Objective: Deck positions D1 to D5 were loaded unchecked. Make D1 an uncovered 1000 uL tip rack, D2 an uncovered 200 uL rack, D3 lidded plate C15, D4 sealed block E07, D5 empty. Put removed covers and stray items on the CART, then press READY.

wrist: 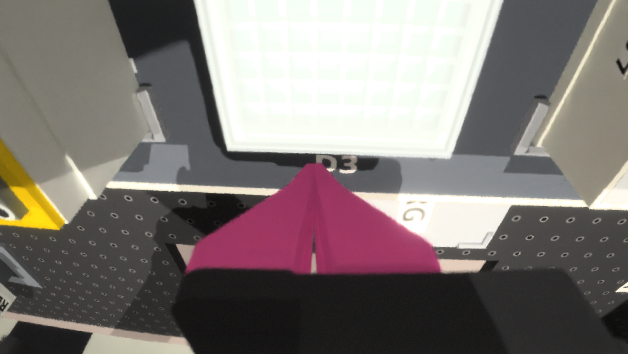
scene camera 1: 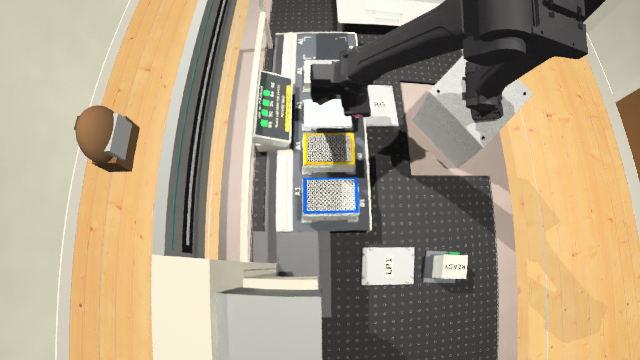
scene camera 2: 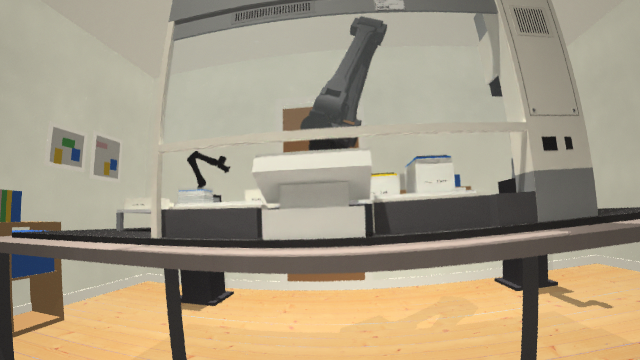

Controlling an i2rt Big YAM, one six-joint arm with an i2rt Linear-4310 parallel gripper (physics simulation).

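Places are measured from the arm's base along level axes (x down, y back, z left), in centimetres.
Pixels of known places: gripper, fingertip midpoint: (wrist: 314, 176) (scene camera 1: 356, 115); arm's base at its link origin: (scene camera 1: 483, 96).
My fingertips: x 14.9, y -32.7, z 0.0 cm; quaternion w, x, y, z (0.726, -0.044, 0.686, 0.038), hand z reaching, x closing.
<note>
Ahead of a thing's pixels: the offset from my fingertips to its top centre. "*": to the spot under its first point.
My gripper (scene camera 1: 356, 116) (wrist: 314, 176) is shut and empty, its magenta tips together over the D3 label at the near edge of the pale, lidded-looking plate {dx -0.4, dy -7.9, dz -0.8 cm} (scene camera 1: 327, 117) (wrist: 345, 75) on D3. A blue-rimmed tip rack {dx -8.6, dy -7.6, dz +24.0 cm} (scene camera 1: 330, 196) (scene camera 2: 430, 175) stands uncovered on D1. A yellow-rimmed tip rack {dx -5.3, dy -7.8, dz +11.5 cm} (scene camera 1: 328, 149) (scene camera 2: 385, 185) (wrist: 35, 215) stands uncovered on D2. A pale block {dx -2.9, dy -8.1, dz -13.3 cm} (scene camera 1: 307, 75) (wrist: 575, 110) is on D4, partly hidden by the arm in the first scene view. D5 (scene camera 1: 325, 47) shows bare. The READY button {dx -3.5, dy +23.8, dz +41.8 cm} (scene camera 1: 450, 266) stands beside the LP1 pad.
A status screen {* dx -5.5, dy -21.8, dz +0.2 cm} (scene camera 1: 274, 107) with green marks stands beside the deck. The RG pad {dx +5.7, dy +8.2, dz -7.3 cm} (scene camera 1: 384, 106) lies across from D3, and the LP1 pad {dx +4.9, dy +8.2, dz +40.4 cm} (scene camera 1: 388, 266) is beyond D1. A white surface (scene camera 1: 370, 12) lies past D5. A blue-topped stack {dx -8.5, dy +34.8, dz -59.0 cm} (scene camera 2: 195, 196) shows in the second scene view.
</note>
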